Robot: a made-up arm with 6 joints. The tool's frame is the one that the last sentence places.
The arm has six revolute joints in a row. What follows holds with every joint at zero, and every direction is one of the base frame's. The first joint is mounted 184 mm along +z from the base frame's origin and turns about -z. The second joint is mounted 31 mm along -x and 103 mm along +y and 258 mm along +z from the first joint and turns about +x. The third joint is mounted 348 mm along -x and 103 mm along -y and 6 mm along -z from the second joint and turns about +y. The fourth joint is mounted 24 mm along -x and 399 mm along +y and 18 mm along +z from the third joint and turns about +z. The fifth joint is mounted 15 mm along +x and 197 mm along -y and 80 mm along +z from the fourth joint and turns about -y. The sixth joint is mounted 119 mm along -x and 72 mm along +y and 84 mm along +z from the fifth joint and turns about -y. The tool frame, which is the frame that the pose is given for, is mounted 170 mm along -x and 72 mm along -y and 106 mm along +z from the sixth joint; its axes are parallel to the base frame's.
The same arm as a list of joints. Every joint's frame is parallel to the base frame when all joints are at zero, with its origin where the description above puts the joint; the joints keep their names.
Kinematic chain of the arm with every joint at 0, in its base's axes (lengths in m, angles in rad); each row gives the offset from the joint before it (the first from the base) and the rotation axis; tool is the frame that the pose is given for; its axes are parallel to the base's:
joint 1: xyz 0 0 0.184 axis -z
joint 2: xyz -0.031 0.103 0.258 axis +x
joint 3: xyz -0.348 -0.103 -0.006 axis +y
joint 4: xyz -0.024 0.399 0.018 axis +z
joint 5: xyz 0.015 -0.197 0.08 axis -y
joint 6: xyz -0.119 0.072 0.084 axis -y
tool: xyz -0.17 -0.072 0.106

